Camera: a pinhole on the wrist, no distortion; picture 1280 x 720 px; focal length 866.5 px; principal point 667.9 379.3 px. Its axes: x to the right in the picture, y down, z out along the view. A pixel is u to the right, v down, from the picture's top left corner.
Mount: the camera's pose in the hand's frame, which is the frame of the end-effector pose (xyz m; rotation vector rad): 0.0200 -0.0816 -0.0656 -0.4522 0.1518 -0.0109
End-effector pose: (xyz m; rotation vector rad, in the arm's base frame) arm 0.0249 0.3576 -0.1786 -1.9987 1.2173 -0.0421
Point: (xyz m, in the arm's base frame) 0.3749 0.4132 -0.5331
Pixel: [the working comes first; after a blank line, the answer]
In the camera's frame: 0.1758 -0.1883 0.4821

984 41
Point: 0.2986 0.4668 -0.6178
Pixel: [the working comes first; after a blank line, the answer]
In the camera's frame: 0.1106 -0.1261 0.5701

836 188
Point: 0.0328 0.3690 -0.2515
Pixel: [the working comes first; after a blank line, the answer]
In the camera's frame: -0.0225 0.0519 0.1640

549 654
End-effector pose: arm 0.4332 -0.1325 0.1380 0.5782 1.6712 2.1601
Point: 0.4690 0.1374 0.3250
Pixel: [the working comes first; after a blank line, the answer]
In the camera's frame: 0.0456 0.0218 0.4108

764 425
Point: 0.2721 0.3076 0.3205
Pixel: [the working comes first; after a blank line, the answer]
In the camera's frame: 0.2932 -0.0377 0.4646

1215 309
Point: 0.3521 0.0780 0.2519
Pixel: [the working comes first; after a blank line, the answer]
In the camera's frame: 0.1277 0.0271 0.2851

1056 462
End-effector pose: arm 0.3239 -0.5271 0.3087 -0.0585 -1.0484 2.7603
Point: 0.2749 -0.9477 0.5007
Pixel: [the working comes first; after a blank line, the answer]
In the camera's frame: -0.1274 0.0310 0.5457

466 428
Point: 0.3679 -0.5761 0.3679
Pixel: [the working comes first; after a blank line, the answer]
In the camera's frame: -0.0928 0.0058 0.1426

104 414
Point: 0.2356 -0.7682 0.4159
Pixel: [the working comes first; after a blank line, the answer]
In the camera's frame: -0.0298 0.0444 0.3690

598 483
